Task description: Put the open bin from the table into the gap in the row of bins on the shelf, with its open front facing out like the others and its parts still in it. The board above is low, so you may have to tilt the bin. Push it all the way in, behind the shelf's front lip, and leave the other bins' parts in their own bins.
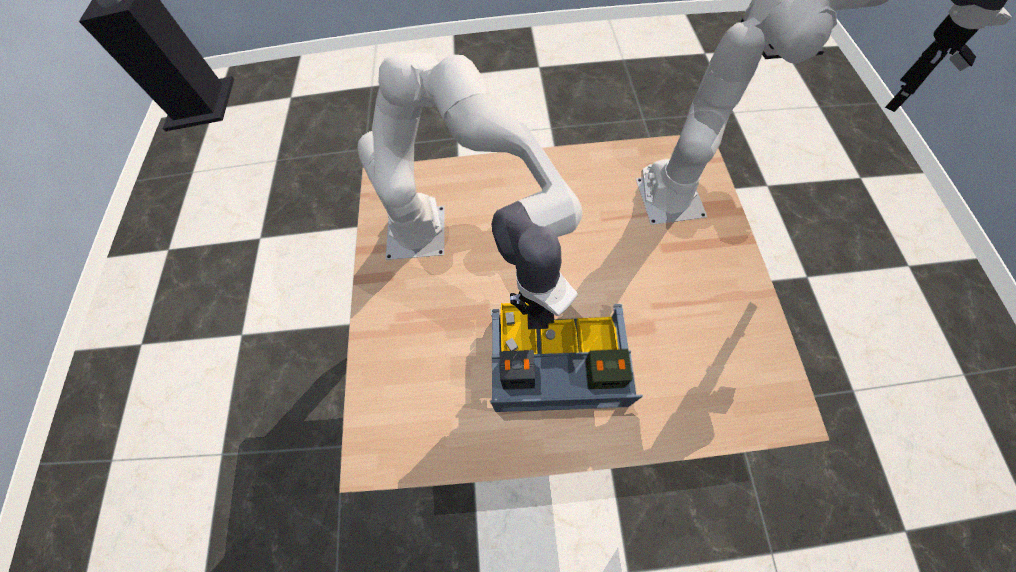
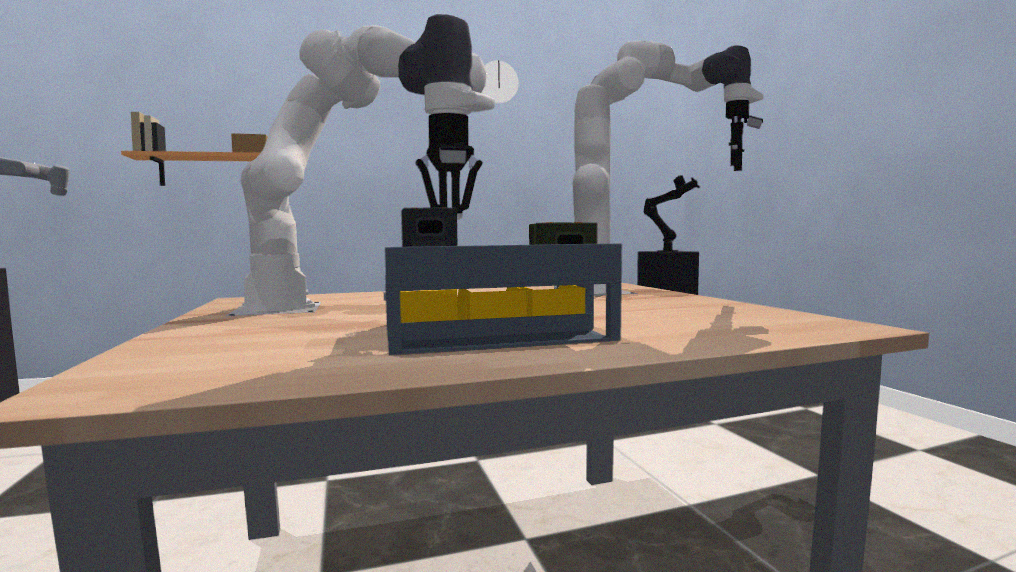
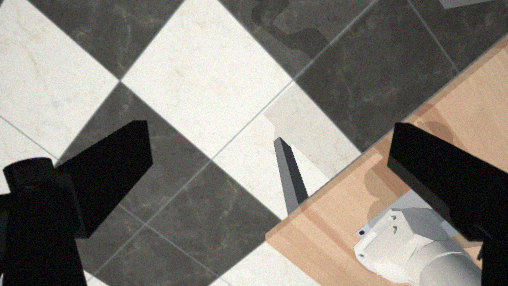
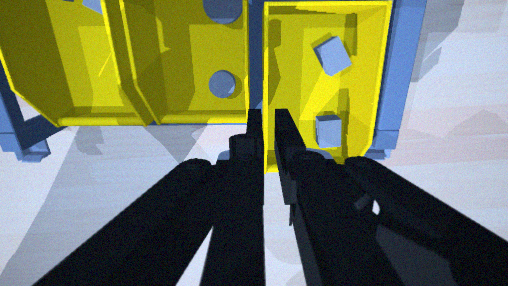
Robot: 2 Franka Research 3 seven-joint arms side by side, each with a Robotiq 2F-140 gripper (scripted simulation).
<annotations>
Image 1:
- my left gripper: 897, 95
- yellow bin: 526, 339
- blue-grey shelf: 558, 376
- dark green box: 609, 369
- yellow bin: 565, 341
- yellow bin: 597, 334
</annotations>
